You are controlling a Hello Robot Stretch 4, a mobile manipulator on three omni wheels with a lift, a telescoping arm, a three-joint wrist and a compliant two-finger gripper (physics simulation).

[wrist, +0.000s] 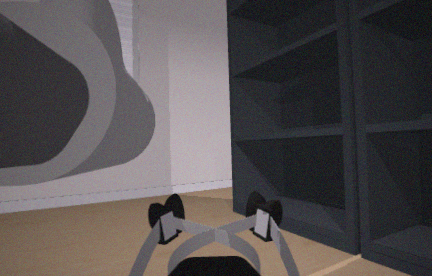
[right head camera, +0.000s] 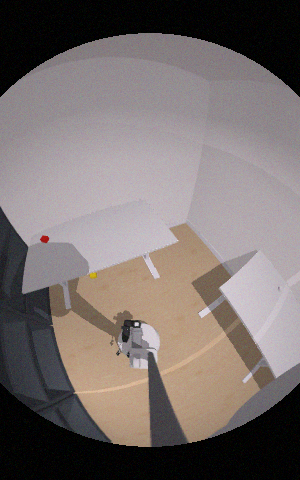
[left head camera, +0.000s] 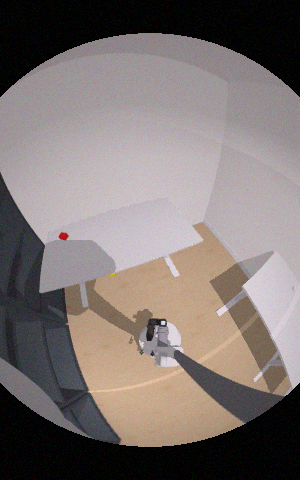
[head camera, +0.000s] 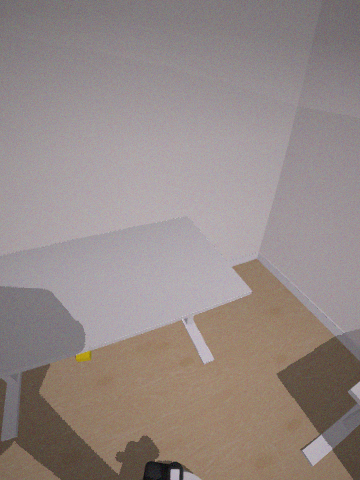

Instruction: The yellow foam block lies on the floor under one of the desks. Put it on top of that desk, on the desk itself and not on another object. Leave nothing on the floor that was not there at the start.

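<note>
The yellow foam block (head camera: 83, 356) (left head camera: 112, 274) (right head camera: 93, 275) lies on the floor by the front edge of the white desk (head camera: 150, 295) (left head camera: 145, 235) (right head camera: 120, 235), nearer its left leg. The desk top hides part of the block in the head camera view. A red object (left head camera: 63, 236) (right head camera: 44, 239) sits on the desk's left part. My gripper (wrist: 215, 208) is open and empty, with its fingertips wide apart. In the left and right head camera views, the gripper (left head camera: 147, 352) (right head camera: 123, 353) is close beside my base, away from the block. The block does not show in the wrist view.
A second white desk (left head camera: 272, 287) (right head camera: 255, 290) stands at the right, with its feet reaching inward. A dark shelf unit (wrist: 350, 100) stands along the left in the head side views. Walls rise behind both desks. A grey shadow covers the first desk's left part.
</note>
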